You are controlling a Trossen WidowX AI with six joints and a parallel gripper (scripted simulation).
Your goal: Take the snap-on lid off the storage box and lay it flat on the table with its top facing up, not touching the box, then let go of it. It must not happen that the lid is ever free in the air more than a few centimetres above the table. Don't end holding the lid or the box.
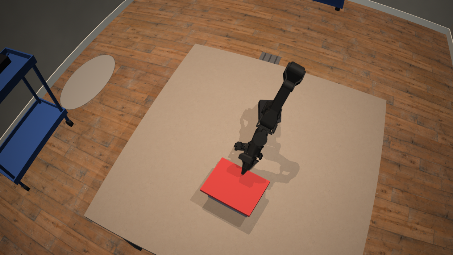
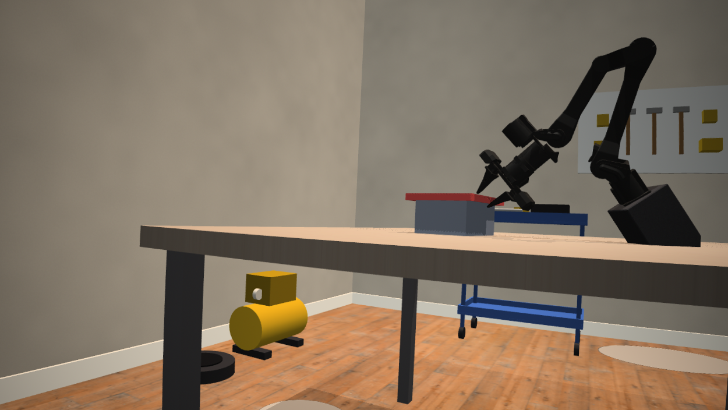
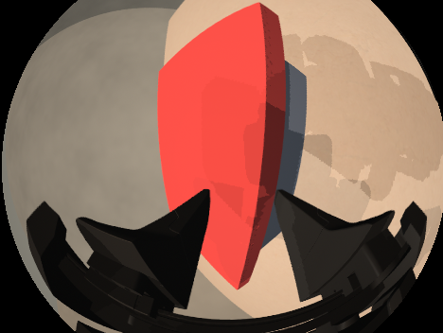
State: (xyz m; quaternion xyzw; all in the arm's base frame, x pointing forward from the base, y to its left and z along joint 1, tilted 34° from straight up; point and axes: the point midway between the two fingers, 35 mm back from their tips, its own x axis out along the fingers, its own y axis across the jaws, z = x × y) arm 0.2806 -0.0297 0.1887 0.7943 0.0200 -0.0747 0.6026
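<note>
Now: hand 10 cm short of the red lid, 2 cm above it and 1 cm to the left of it. Round my hand: storage box (10 cm ahead, 7 cm below, 1 cm to the right).
</note>
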